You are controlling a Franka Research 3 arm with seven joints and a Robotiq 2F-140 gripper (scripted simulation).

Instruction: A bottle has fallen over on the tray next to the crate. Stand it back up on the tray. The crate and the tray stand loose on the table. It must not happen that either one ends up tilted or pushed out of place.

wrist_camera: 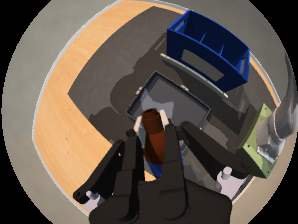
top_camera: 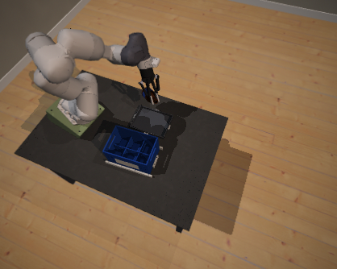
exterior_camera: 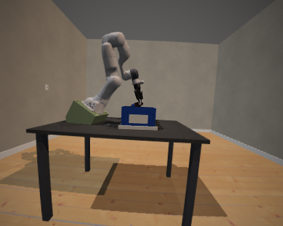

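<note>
The brown bottle lies 4 cm behind my hand, 2 cm to the left of it and 4 cm below it. Also, from my hand: blue crate: 5 cm ahead, 32 cm to the right, 13 cm below; then dark tray: 6 cm to the right, 20 cm below.
</note>
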